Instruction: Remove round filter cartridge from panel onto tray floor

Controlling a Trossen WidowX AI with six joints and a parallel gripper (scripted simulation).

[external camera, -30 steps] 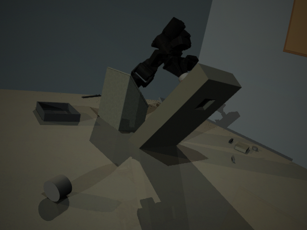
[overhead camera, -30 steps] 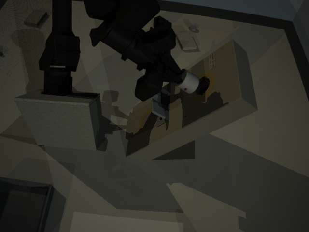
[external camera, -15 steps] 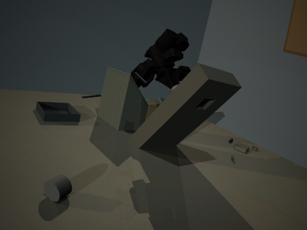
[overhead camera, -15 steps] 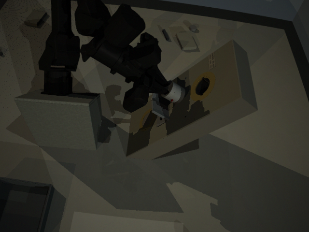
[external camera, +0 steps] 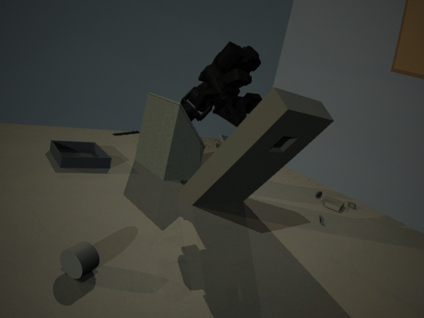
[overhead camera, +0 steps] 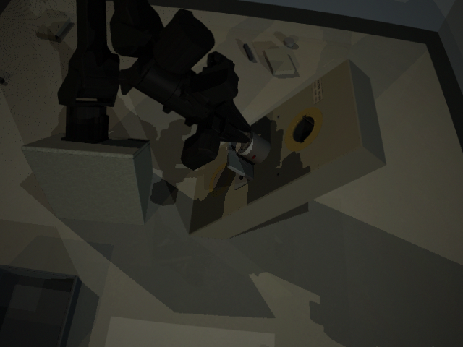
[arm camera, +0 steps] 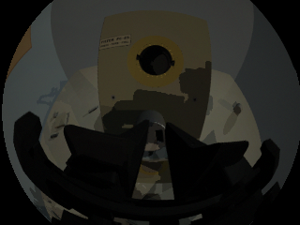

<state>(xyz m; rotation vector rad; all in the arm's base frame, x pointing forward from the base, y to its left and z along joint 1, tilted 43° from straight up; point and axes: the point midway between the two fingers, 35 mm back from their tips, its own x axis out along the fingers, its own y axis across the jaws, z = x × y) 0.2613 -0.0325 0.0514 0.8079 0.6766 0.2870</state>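
Right now the round filter cartridge is 3 cm below my gripper tip, 1 cm to the left of it and 1 cm ahead of it. From my gripper tip the other things lie so: dark tray 32 cm behind, 30 cm to the right, 20 cm below; then tan service panel 5 cm below, 5 cm ahead, 1 cm to the left.
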